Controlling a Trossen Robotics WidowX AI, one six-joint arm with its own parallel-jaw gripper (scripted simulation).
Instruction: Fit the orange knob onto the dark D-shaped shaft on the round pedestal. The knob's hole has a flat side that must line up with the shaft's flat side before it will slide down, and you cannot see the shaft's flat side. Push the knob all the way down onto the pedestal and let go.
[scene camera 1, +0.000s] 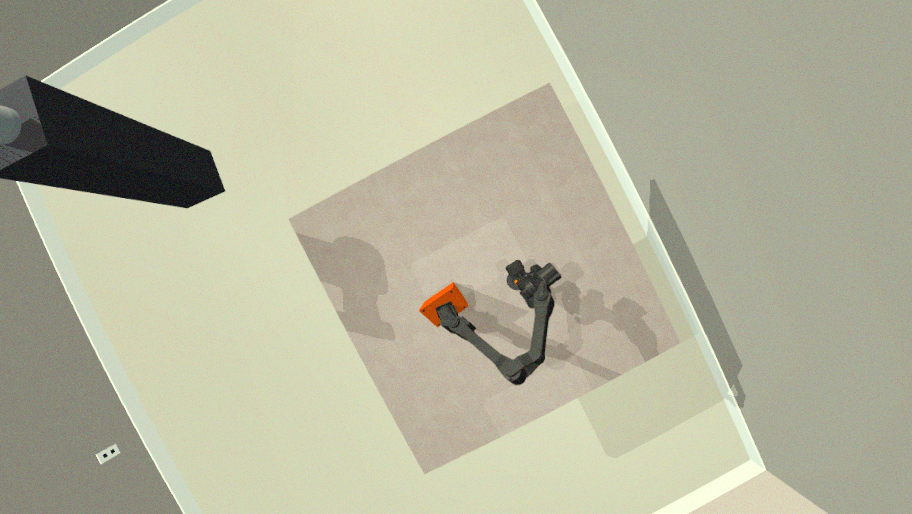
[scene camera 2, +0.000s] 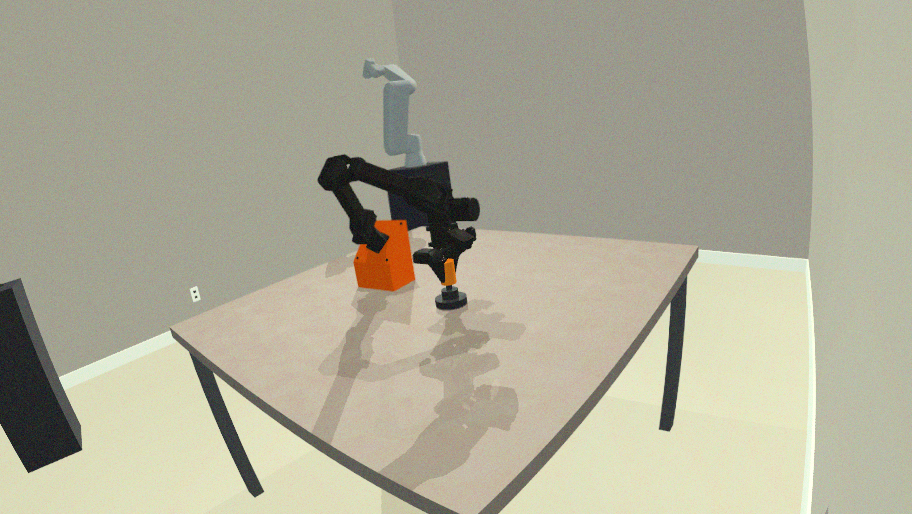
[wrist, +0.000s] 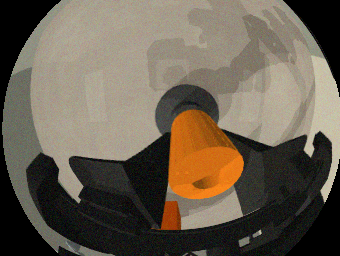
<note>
I see my gripper (scene camera 2: 448, 279), an orange knob (wrist: 203, 162) and a round pedestal (wrist: 181, 98).
My gripper is seen too in the wrist view (wrist: 194, 135).
</note>
